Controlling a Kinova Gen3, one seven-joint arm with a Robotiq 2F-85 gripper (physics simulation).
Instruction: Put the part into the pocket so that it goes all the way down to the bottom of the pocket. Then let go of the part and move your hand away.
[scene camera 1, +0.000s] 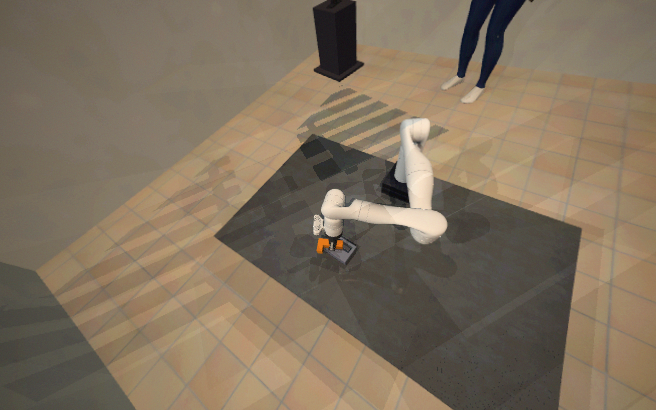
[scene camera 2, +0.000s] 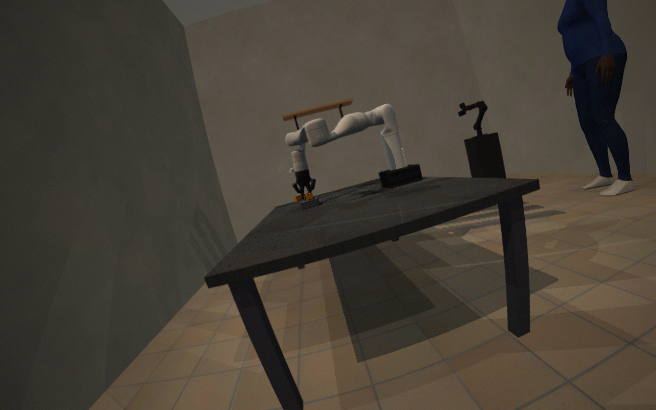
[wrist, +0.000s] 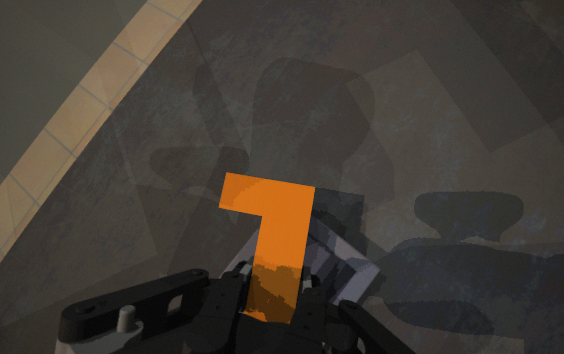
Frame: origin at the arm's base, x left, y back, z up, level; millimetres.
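Seen in the pictures: gripper, between the fingertips: (scene camera 1: 333, 245) (scene camera 2: 307, 199) (wrist: 278, 273); arm's base, origin of its link: (scene camera 1: 403, 175) (scene camera 2: 398, 168).
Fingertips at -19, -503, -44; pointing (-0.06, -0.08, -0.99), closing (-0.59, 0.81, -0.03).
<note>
Pixels of each thing's top centre, then the offset from my fingertips to it, as dx, dy, dz. Level surfaces: height alone.
- orange L-shaped block, centre of its top: (wrist: 252, 265) (scene camera 1: 329, 245) (scene camera 2: 302, 194) -1, -18, +33
- grey block with the pocket, centre of its top: (wrist: 273, 304) (scene camera 1: 338, 246) (scene camera 2: 309, 199) +18, +13, +1
- dark table, height of its surface: dz -35
The part is an orange L-shaped block (scene camera 1: 323, 246) (scene camera 2: 298, 198) (wrist: 283, 225). My gripper (scene camera 1: 332, 244) (scene camera 2: 303, 196) (wrist: 278, 273) is shut on its long leg. The grey block with the pocket (scene camera 1: 345, 257) (scene camera 2: 311, 203) (wrist: 367, 272) lies on the table under the part and sticks out past its right side in the wrist view. The part is low over the grey block, turned at an angle to it, and its short leg reaches out beyond the block's edge. The part and the fingers hide much of the pocket. Whether the part touches the block's rim I cannot tell.
The dark table (scene camera 1: 500, 280) (scene camera 2: 400, 215) (wrist: 450, 165) bears the block and the arm's black base (scene camera 1: 395, 189) (scene camera 2: 400, 176). The table's edge runs at the upper left in the wrist view. A black pedestal (scene camera 1: 336, 40) (scene camera 2: 485, 155) and a person (scene camera 1: 492, 40) (scene camera 2: 597, 100) stand beyond the table.
</note>
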